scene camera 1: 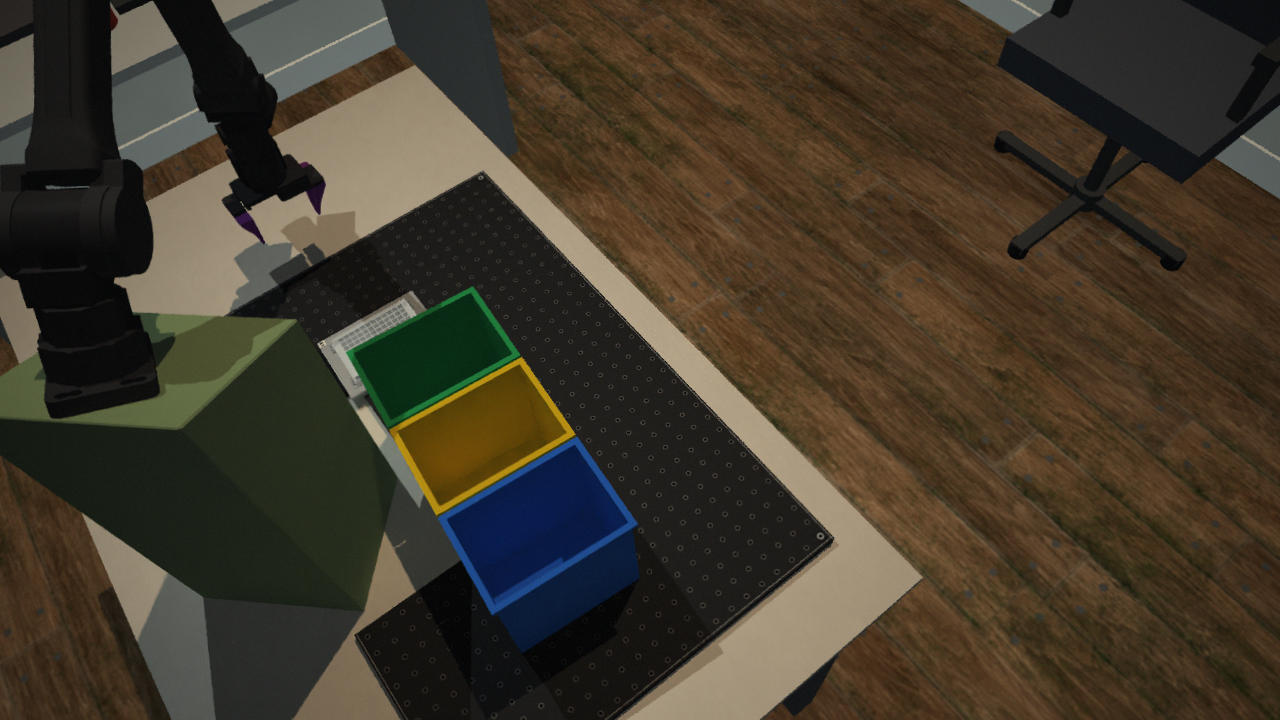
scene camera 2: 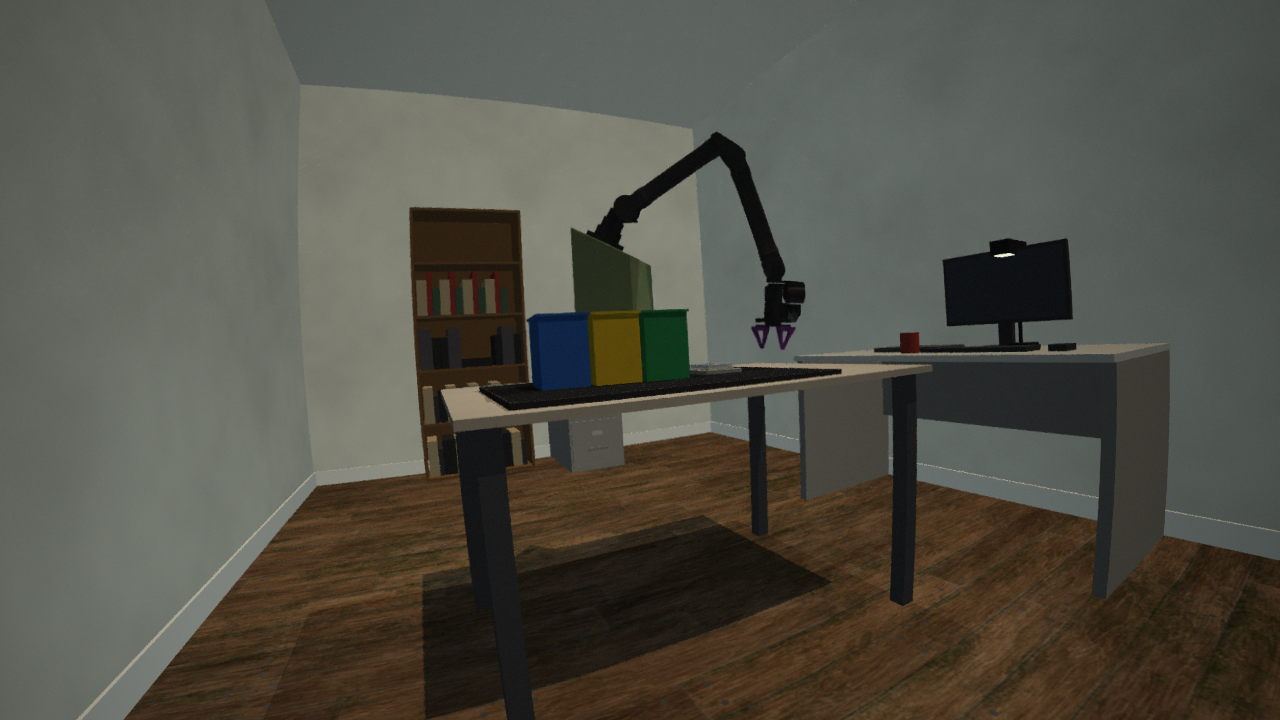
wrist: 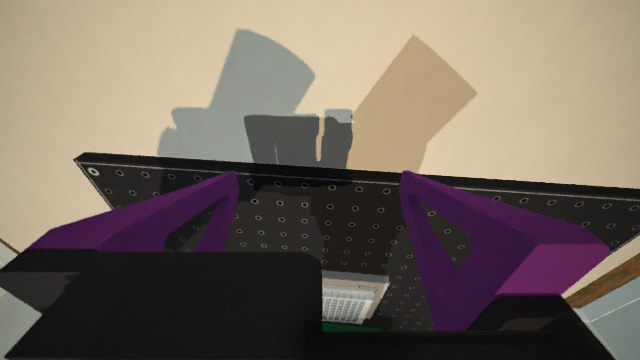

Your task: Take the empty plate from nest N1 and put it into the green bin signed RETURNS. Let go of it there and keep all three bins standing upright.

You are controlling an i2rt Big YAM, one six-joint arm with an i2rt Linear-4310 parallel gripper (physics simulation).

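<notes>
The white gridded plate (scene camera 1: 371,325) (scene camera 2: 713,368) (wrist: 345,306) lies in the grey nest (wrist: 350,280) on the black board, beside the green bin. The green bin (scene camera 1: 435,358) (scene camera 2: 665,345) (wrist: 352,327) stands upright, touching or close to the yellow bin (scene camera 1: 483,434) (scene camera 2: 615,347). The blue bin (scene camera 1: 537,528) (scene camera 2: 560,351) stands upright at the row's other end. No RETURNS sign is readable. My gripper (scene camera 1: 290,227) (scene camera 2: 773,347) (wrist: 318,180) is open and empty, above the table near the board's far edge, away from the plate. In the wrist view its body hides part of the nest and plate.
The black perforated board (scene camera 1: 716,465) (scene camera 2: 769,374) lies on the beige table (scene camera 1: 384,134). The arm's green pedestal (scene camera 1: 268,474) (scene camera 2: 610,277) rises beside the bins. A desk (scene camera 2: 984,356) with a monitor (scene camera 2: 1006,286) and a red cup (scene camera 2: 909,342) stands beyond the table.
</notes>
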